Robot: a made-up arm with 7 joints. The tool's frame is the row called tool.
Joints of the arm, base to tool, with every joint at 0 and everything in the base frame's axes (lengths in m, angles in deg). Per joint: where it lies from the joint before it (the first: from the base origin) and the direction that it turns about. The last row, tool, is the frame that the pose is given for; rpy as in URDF.
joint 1: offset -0.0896 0.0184 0.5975 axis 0 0 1
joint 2: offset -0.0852 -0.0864 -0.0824 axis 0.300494 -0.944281 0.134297
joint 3: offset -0.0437 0.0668 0.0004 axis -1 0 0
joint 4: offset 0.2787 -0.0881 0.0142 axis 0 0 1
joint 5: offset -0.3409 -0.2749 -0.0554 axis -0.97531 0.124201 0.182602
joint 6: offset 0.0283 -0.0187 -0.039 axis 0 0 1
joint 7: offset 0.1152 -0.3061 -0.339 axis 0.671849 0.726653 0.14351
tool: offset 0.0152 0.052 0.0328 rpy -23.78 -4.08 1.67
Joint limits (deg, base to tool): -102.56..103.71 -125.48..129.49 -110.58..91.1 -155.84..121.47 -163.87..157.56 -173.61..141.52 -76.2..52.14
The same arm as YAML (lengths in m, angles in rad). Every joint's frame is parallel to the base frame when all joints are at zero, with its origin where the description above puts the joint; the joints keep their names.
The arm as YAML. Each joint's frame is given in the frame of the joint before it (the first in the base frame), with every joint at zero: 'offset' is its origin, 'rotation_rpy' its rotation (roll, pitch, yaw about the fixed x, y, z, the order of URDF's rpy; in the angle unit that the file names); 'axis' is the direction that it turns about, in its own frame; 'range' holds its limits. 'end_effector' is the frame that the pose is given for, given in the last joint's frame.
length_unit: m
angle_unit: rad
chain:
  - id: joint 1
    offset: [-0.0896, 0.0184, 0.5975]
    rotation_rpy: [0.0, 0.0, 0.0]
    axis: [0.0, 0.0, 1.0]
    range: [-1.79, 1.8101]
  - id: joint 2
    offset: [-0.0852, -0.0864, -0.0824]
    rotation_rpy: [0.0, 0.0, 0.0]
    axis: [0.300494, -0.944281, 0.134297]
    range: [-2.19, 2.26]
  - id: joint 3
    offset: [-0.0437, 0.0668, 0.0004]
    rotation_rpy: [0.0, 0.0, 0.0]
    axis: [-1.0, 0.0, 0.0]
    range: [-1.93, 1.59]
  - id: joint 4
    offset: [0.2787, -0.0881, 0.0142]
    rotation_rpy: [0.0, 0.0, 0.0]
    axis: [0.0, 0.0, 1.0]
    range: [-2.7199, 2.1201]
  - id: joint 5
    offset: [-0.3409, -0.2749, -0.0554]
    rotation_rpy: [0.0, 0.0, 0.0]
    axis: [-0.97531, 0.124201, 0.182602]
    range: [-2.8601, 2.7499]
  - id: joint 6
    offset: [0.0283, -0.0187, -0.039]
    rotation_rpy: [0.0, 0.0, 0.0]
    axis: [0.0, 0.0, 1.0]
    range: [-3.0301, 2.47]
  - id: joint 7
    offset: [0.1152, -0.3061, -0.339]
    rotation_rpy: [0.0, 0.0, 0.0]
    axis: [0.6718, 0.7267, 0.1435]
    range: [-1.3299, 0.91]
end_effector:
  offset: [0.0152, 0.052, 0.0328]
  rotation_rpy: [-0.415, -0.0712, 0.0291]

